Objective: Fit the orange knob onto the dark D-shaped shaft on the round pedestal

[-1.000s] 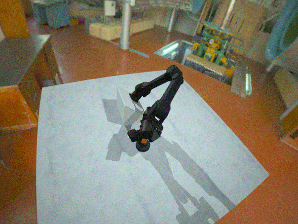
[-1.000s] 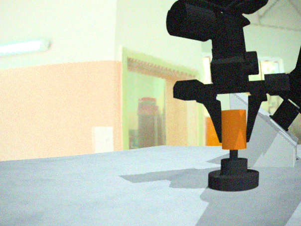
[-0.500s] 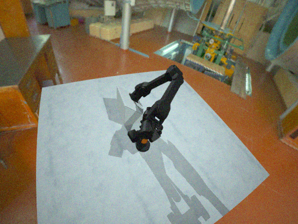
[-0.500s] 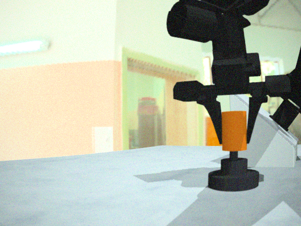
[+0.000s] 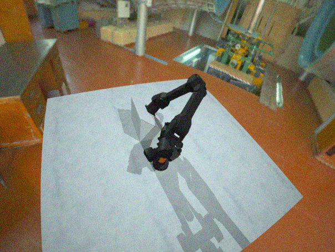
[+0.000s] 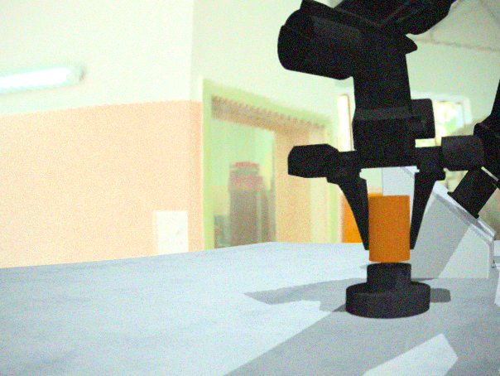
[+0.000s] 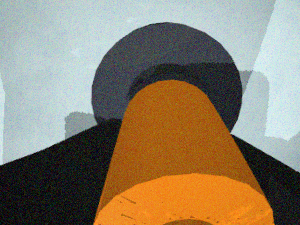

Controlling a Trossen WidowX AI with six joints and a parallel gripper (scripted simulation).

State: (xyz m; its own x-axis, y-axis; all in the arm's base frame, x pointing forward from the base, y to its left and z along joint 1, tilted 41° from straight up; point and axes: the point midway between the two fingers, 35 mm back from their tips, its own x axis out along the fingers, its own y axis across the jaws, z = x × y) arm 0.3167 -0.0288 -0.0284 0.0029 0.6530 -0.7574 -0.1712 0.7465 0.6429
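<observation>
Now: the dark round pedestal 30 mm below my gripper tip. Also, from my gripper tip: orange knob: 20 mm above.
</observation>
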